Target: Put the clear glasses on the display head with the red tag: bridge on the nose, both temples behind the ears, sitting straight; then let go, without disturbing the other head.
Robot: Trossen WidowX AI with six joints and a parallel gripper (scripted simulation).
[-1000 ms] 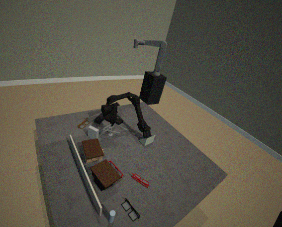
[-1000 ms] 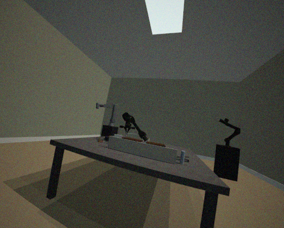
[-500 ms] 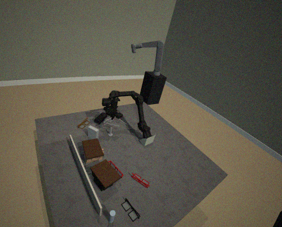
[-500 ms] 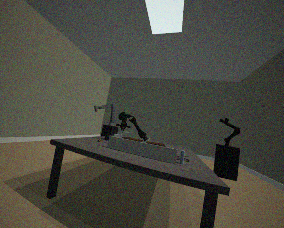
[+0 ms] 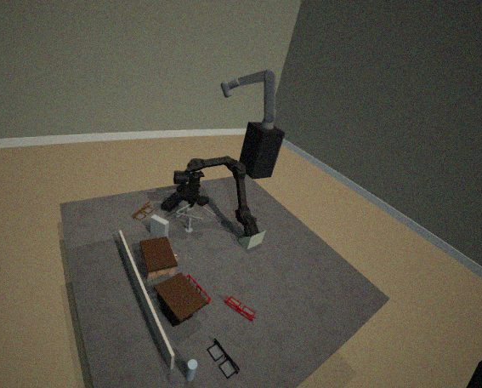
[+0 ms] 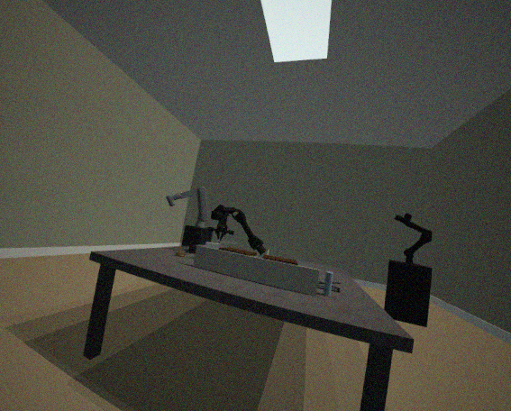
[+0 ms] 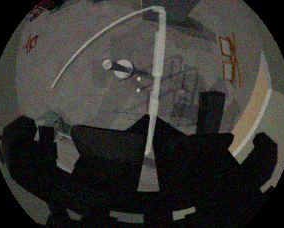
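My gripper tip is now 7 cm to the right of the stand, 7 cm above it and 3 cm short of it. Round my gripper tip: white block 19 cm ahead, 7 cm to the left, 4 cm below; then black case 18 cm to the right, 8 cm below, 4 cm ahead; then brown-topped head 27 cm to the left, 23 cm ahead, 4 cm below.
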